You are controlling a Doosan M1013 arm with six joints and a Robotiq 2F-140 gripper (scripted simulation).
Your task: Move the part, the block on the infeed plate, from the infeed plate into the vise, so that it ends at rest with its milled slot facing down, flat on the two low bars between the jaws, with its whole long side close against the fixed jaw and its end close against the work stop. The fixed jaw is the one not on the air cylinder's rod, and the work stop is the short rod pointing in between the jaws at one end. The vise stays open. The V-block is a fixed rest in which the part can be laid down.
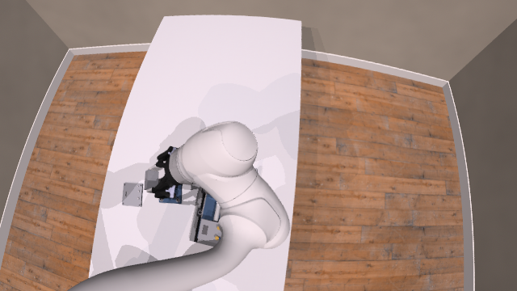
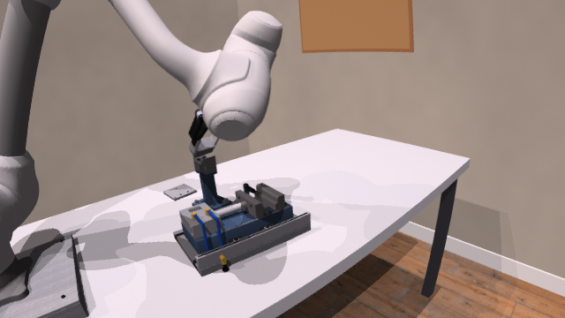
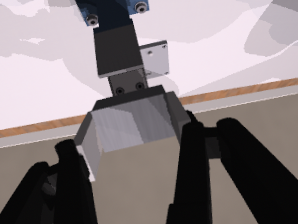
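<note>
Right now my hand is 20 mm to the right of the part and 20 mm above it. The rest, counted from my hand: blue post 20 mm to the left, 150 mm below; moving jaw 10 mm ahead, 190 mm to the right, 130 mm below; cylinder rod 50 mm behind, 190 mm to the right, 130 mm below.
</note>
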